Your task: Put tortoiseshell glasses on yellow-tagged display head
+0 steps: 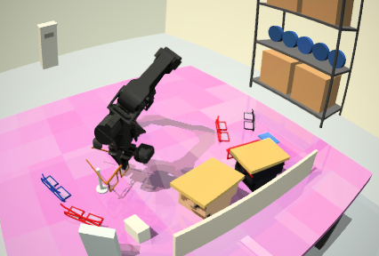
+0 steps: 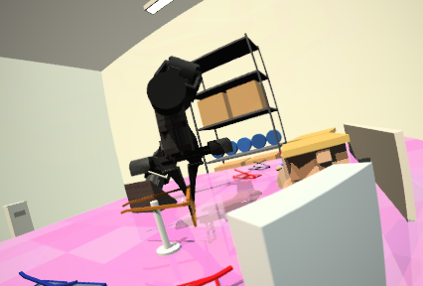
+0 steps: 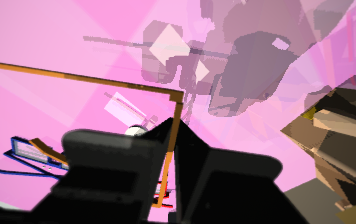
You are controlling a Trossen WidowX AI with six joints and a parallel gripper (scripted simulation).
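My gripper tip is 1 cm past the white post, 9 cm to the left of it and 3 cm above it. Round my gripper tip: tan head 19 cm ahead, 13 cm to the left; white cube 21 cm ahead, 9 cm to the right, 3 cm below; dark head 20 cm ahead, 36 cm to the left.
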